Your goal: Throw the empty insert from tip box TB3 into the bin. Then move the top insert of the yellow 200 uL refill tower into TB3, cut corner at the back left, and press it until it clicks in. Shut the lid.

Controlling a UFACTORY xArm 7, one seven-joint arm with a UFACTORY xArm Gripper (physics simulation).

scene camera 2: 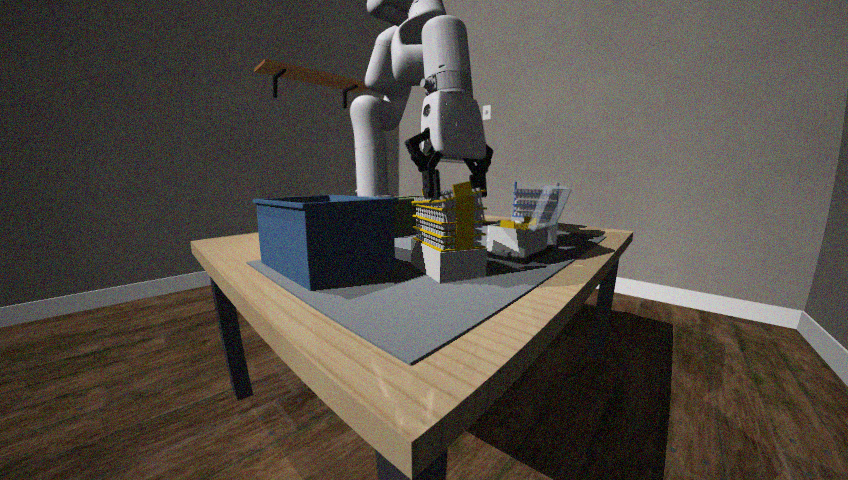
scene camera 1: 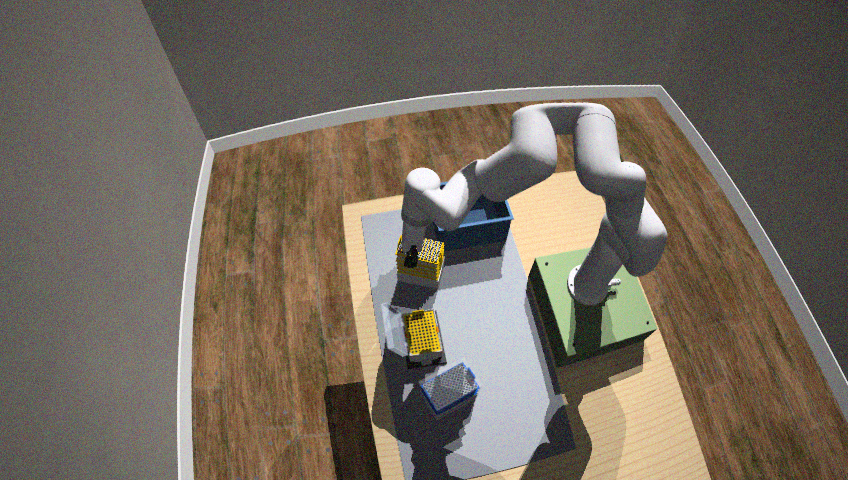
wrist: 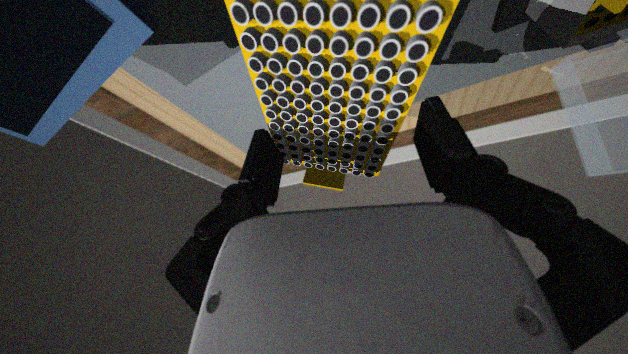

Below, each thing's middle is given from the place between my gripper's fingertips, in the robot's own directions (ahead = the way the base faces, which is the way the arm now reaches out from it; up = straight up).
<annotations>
Right now my hand is 22 cm to the right of the clear lid (scene camera 2: 551, 203), 5 cm short of it and 2 cm above it. Also, from my hand: blue bin (scene camera 2: 316, 241): 18 cm behind, 15 cm to the right, 6 cm below.
</annotations>
